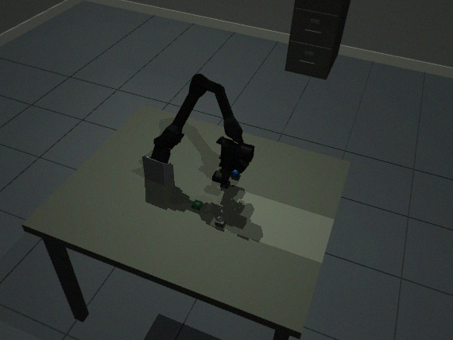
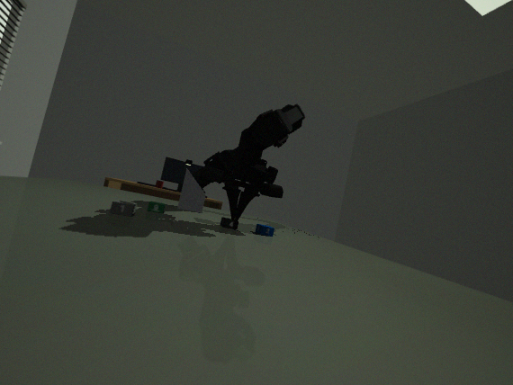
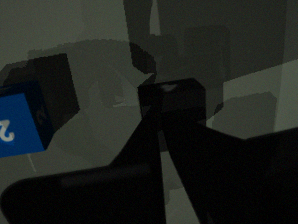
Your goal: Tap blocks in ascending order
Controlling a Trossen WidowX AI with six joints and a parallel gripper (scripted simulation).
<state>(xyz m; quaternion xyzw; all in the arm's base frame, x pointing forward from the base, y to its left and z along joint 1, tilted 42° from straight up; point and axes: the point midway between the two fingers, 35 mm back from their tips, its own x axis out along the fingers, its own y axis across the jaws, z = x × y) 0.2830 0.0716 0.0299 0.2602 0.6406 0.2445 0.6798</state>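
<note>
My gripper tip is now 1 cm to the left of the black block marked 4 and 1 cm above it. Also, from my gripper tip: green block: 6 cm behind, 17 cm to the right, 1 cm below; blue block marked 2: 1 cm ahead, 7 cm to the left, 1 cm below; grey block marked 1: 6 cm ahead, 21 cm to the right, 1 cm below.
</note>
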